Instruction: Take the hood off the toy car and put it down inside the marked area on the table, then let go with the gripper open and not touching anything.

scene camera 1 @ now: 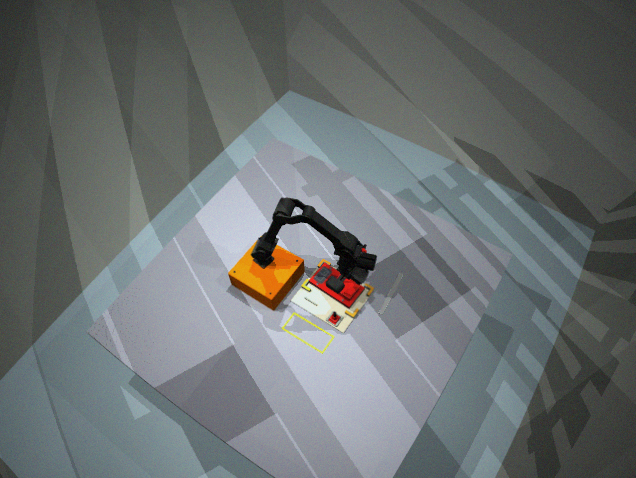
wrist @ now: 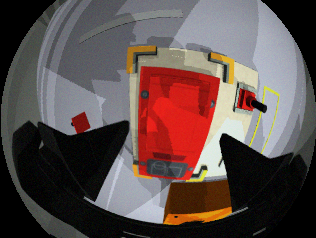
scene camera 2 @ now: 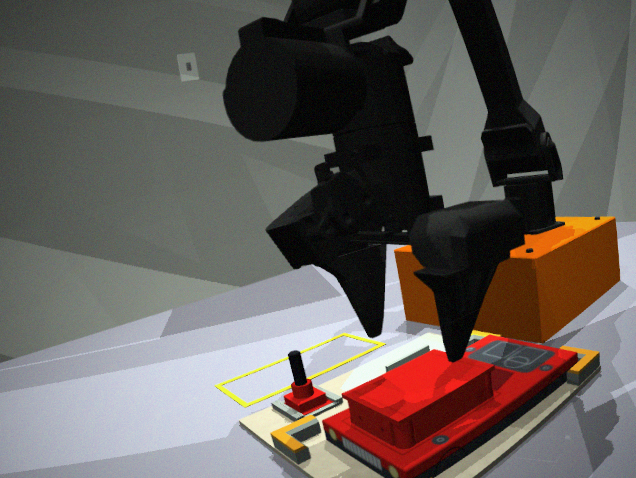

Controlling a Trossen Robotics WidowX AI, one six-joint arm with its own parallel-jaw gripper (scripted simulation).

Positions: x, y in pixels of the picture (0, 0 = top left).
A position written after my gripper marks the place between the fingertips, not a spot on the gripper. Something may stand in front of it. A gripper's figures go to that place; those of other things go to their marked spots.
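My gripper (wrist: 177, 132) is 0.10 m from the lens. I see a hood (wrist: 178, 109), 0.12 m from the lens, and a car (wrist: 153, 164), which is 0.20 m from the lens. The marked spots on the hood and the car are 0.12 m apart.
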